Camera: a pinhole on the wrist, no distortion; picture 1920 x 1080 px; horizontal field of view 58.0 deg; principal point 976.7 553.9 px. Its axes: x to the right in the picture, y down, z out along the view. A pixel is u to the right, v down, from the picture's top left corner.
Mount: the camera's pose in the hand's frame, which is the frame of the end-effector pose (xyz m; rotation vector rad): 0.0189 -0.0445 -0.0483 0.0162 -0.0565 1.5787
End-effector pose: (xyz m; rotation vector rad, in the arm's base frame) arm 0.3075 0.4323 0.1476 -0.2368 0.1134 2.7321
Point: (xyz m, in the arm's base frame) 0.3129 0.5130 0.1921
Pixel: 549 537
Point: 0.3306 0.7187 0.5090
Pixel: 227 505
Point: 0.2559 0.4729 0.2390
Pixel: 1424 193
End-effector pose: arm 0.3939 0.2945 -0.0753 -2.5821 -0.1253 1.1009
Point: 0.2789 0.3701 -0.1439
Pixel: 1074 831
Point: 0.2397 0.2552 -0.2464
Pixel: outside the picture
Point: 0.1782 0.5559 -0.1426
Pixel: 157 885
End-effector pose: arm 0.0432 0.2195 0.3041 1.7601 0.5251 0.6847
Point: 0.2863 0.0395 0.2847
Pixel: 1457 313
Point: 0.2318 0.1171 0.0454
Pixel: 89 493
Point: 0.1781 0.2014 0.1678
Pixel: 299 112
